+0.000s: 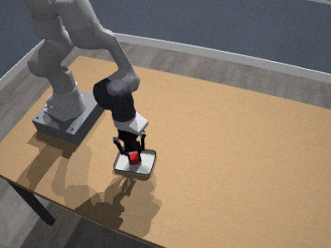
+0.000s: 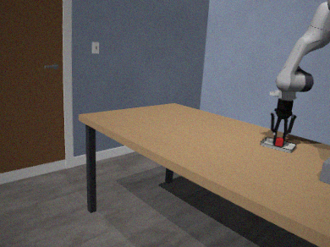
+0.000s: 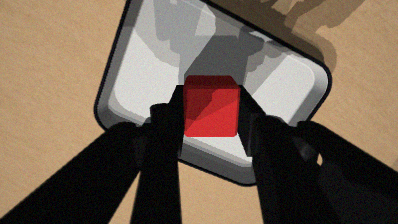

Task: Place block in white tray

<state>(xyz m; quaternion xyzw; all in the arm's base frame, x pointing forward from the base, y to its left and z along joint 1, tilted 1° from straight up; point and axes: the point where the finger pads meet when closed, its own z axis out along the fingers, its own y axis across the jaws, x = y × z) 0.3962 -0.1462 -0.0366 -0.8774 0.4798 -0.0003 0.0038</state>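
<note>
Now: the block 2 cm below my hand. Round my hand: tray (3 cm below).
</note>
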